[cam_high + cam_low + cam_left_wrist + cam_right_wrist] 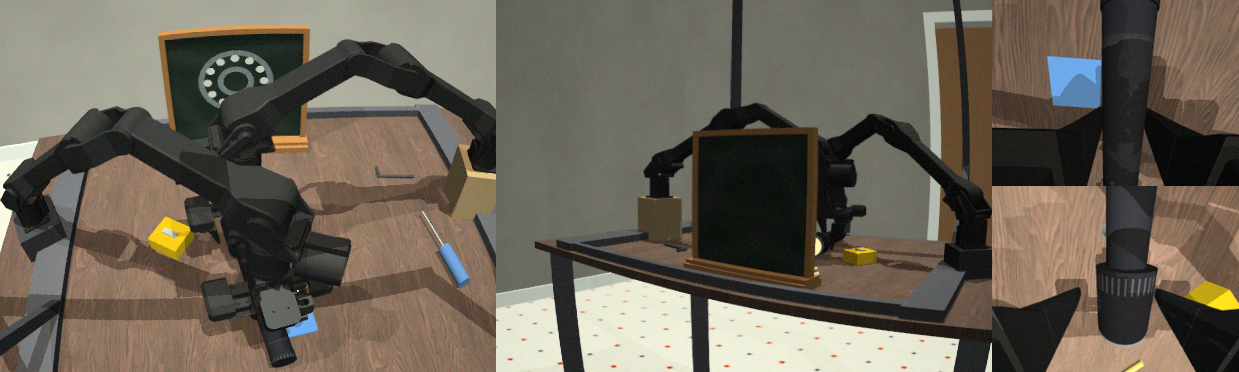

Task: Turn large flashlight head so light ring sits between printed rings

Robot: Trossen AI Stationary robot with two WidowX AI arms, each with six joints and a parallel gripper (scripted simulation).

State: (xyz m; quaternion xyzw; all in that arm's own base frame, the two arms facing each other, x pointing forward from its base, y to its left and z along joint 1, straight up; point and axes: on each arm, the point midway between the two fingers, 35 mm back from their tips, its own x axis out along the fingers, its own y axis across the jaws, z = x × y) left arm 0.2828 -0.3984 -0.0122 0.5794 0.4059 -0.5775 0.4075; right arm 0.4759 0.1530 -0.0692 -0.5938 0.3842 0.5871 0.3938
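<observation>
Now: right hand 10 mm short of the yellow block, 130 mm to the right of it and 30 mm above it. Round my right hand: blue card: 180 mm behind, 80 mm to the right, 50 mm below.
My left hand is 5 cm to the left of the blue card, 5 cm above it and 1 cm past it. The rest, counted from my left hand: yellow block: 18 cm ahead, 16 cm to the left, 3 cm below.
</observation>
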